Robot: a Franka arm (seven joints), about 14 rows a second.
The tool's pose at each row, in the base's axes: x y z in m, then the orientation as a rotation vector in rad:
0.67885 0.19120 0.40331 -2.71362 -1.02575 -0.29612
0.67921 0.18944 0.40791 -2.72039 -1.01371 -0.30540
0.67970 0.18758 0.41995 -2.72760 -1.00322 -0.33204
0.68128 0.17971 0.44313 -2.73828 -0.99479 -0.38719
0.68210 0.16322 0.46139 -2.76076 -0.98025 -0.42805
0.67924 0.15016 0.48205 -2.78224 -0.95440 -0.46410
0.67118 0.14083 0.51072 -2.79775 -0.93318 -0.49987
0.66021 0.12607 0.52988 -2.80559 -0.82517 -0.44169
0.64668 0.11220 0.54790 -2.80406 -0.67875 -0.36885
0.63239 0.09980 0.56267 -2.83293 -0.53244 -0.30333
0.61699 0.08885 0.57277 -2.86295 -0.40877 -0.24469
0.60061 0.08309 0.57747 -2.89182 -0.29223 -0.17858
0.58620 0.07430 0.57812 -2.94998 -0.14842 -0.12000
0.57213 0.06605 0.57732 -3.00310 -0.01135 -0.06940
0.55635 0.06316 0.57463 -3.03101 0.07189 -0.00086
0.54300 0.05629 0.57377 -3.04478 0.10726 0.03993
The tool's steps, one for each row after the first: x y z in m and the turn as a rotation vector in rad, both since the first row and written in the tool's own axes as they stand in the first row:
0.00039 0.00089 -0.00484 -0.00618 0.00531 0.00819
0.00278 0.00092 -0.01680 -0.01893 0.02040 0.01389
0.00518 0.00454 -0.04094 -0.04524 0.05025 0.01613
0.00035 0.01462 -0.06287 -0.07610 0.06783 0.02522
-0.00442 0.01940 -0.08654 -0.10244 0.08472 0.04181
-0.00856 0.01688 -0.11736 -0.12492 0.10254 0.05439
-0.02075 0.01769 -0.14095 -0.09067 0.08621 0.13179
-0.03457 0.01629 -0.16347 -0.04183 0.06900 0.23646
-0.04890 0.01375 -0.18256 -0.03001 0.04027 0.34381
-0.06437 0.01006 -0.19691 -0.03020 0.00919 0.43471
-0.07876 0.00266 -0.20477 -0.03303 -0.02912 0.52056
-0.09466 -0.00066 -0.20940 -0.07171 -0.07351 0.62198
-0.11037 -0.00393 -0.21245 -0.11514 -0.11395 0.71481
-0.12449 -0.01201 -0.21239 -0.13168 -0.16154 0.77307
-0.13882 -0.01581 -0.21492 -0.13904 -0.19009 0.79812

